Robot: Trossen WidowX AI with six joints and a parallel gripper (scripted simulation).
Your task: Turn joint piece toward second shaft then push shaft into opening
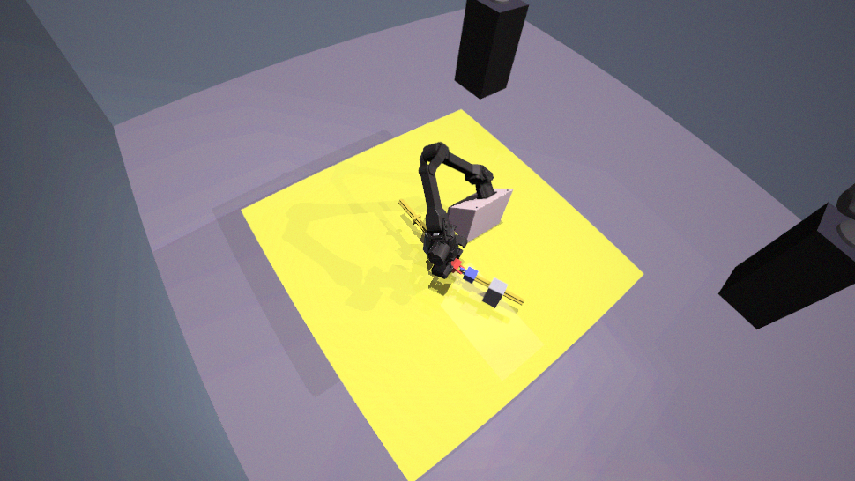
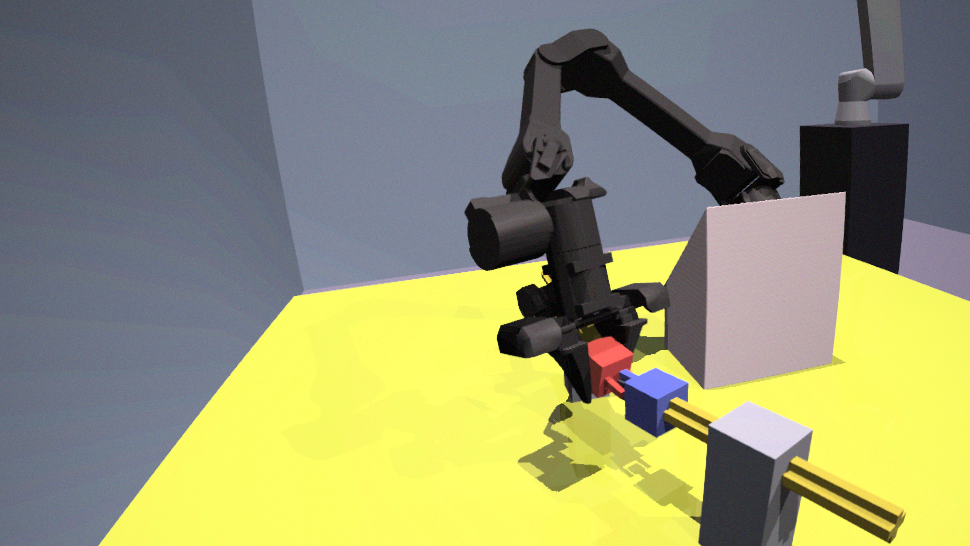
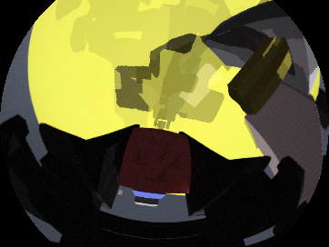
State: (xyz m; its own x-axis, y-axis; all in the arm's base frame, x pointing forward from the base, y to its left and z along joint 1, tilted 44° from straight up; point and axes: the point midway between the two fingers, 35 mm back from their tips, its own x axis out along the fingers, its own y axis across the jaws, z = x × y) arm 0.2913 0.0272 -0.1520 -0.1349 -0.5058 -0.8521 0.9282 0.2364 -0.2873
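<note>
My gripper tip is now 3 cm below the red joint piece and 1 cm to the right of it.
</note>
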